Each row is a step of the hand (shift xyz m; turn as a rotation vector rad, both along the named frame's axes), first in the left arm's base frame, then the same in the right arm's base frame.
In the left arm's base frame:
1: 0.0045 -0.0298 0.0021 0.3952 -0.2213 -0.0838
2: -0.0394 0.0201 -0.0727 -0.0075 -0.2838 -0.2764
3: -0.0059 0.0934 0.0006 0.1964 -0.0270 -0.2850
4: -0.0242 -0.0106 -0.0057 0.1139 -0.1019 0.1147
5: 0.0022 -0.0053 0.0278 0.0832 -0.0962 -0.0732
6: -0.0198 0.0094 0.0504 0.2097 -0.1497 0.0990
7: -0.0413 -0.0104 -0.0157 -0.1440 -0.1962 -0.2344
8: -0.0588 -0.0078 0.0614 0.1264 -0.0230 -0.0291
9: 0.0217 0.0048 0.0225 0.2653 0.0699 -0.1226
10: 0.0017 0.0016 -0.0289 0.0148 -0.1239 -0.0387
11: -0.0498 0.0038 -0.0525 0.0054 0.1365 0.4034
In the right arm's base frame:
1: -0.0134 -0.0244 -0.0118 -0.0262 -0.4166 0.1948
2: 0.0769 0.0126 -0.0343 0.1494 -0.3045 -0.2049
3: 0.0349 0.0742 0.0451 0.2433 -0.2267 0.0996
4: 0.0025 0.0035 -0.0267 -0.1503 -0.1018 0.0595
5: -0.0278 0.0042 0.0037 0.0272 -0.1441 0.0050
6: -0.0421 0.0353 -0.0028 -0.1588 -0.1968 0.1106
7: 0.0128 0.0099 -0.0424 0.1505 -0.1477 -0.2640
8: -0.0567 0.0477 -0.0424 0.0117 -0.0978 0.0874
9: -0.0201 -0.0008 0.0244 0.1260 -0.1367 0.2361
10: 0.0273 -0.0095 -0.0027 -0.0116 -0.1152 -0.0605
11: 0.0526 0.0129 -0.0482 -0.3221 0.2371 0.1462

